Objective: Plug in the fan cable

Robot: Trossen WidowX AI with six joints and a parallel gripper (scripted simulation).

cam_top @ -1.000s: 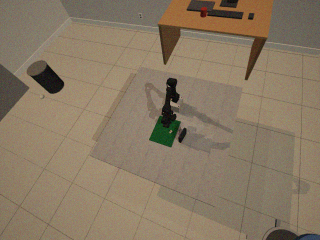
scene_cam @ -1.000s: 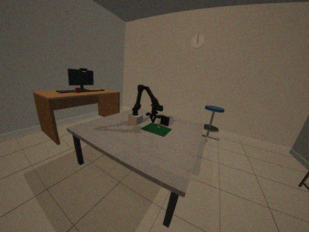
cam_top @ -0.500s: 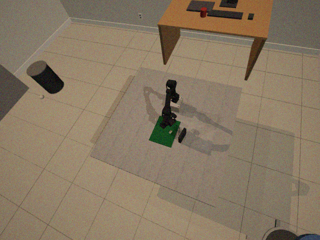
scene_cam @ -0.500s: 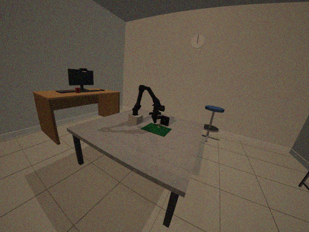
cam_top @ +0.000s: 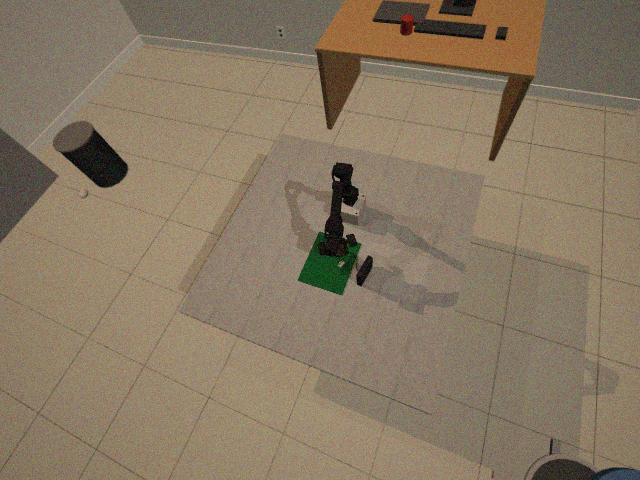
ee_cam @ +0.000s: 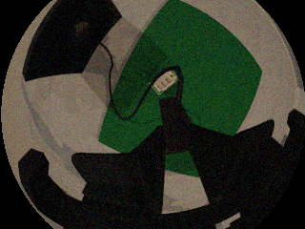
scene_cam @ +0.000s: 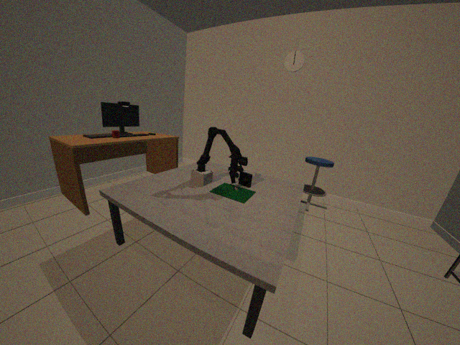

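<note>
Now: the pale four-pin header 30 mm ahead of my gripper tip, 30 mm to the left of it and 70 mm below it. The rest, counted from my gripper tip: green board: 50 mm ahead, 30 mm to the right, 80 mm below; then black fan: 20 mm ahead, 150 mm to the left, 10 mm below; then dark fan plug: 10 mm ahead, 10 mm to the left, 10 mm above.
</note>
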